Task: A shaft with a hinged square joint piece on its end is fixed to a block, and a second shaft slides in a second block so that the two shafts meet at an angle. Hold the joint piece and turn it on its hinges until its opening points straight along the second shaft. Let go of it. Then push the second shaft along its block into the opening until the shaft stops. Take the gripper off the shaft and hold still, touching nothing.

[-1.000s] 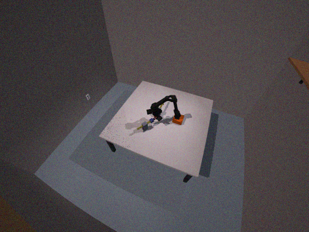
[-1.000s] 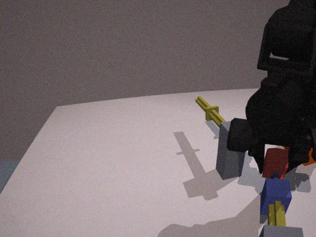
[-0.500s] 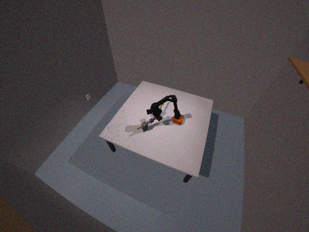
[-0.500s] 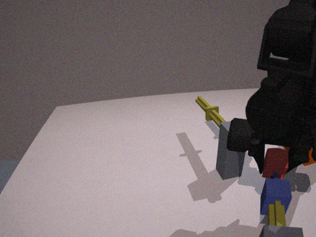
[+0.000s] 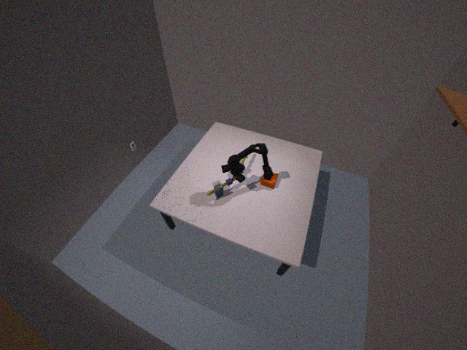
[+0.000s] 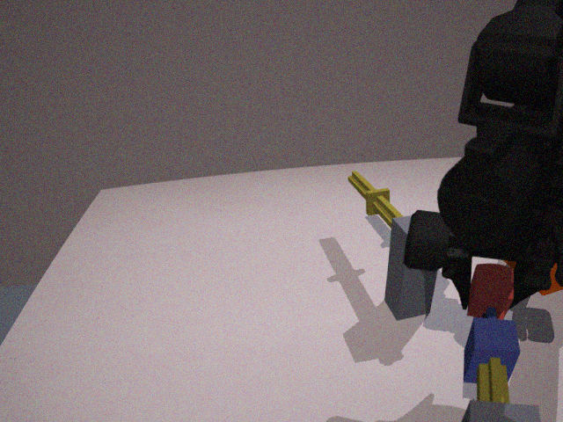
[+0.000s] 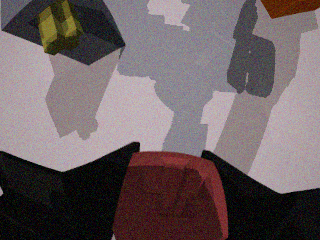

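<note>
The red joint piece is 1 cm ahead of my gripper tip, 2 cm to the left of it and 3 cm above it.
</note>
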